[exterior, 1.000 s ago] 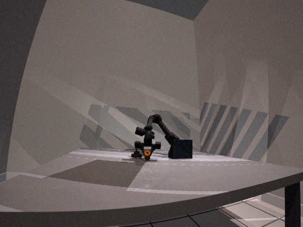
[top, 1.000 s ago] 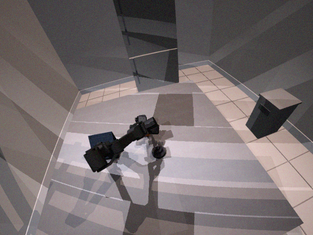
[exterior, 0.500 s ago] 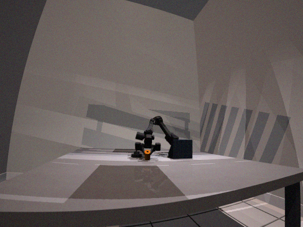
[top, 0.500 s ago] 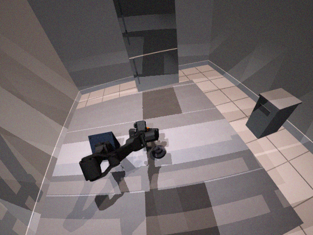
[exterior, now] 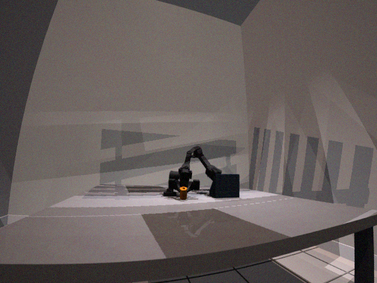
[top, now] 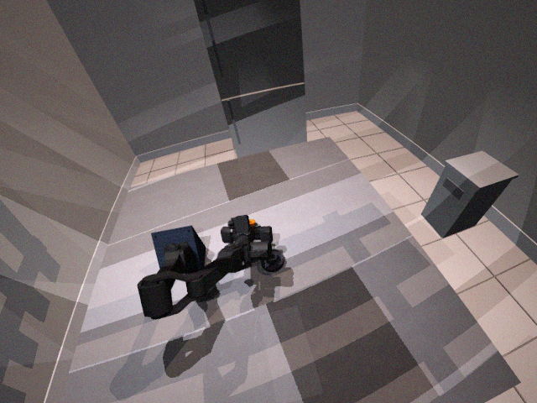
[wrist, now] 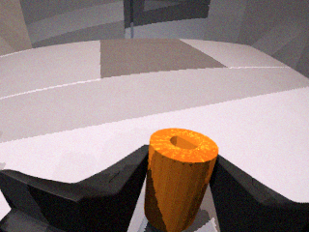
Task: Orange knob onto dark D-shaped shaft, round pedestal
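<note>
My gripper tip is 1 cm past the orange knob, 2 cm to the left of it and 1 cm above it. Also, from my gripper tip: round pedestal 4 cm ahead, 16 cm to the right, 2 cm below.
</note>
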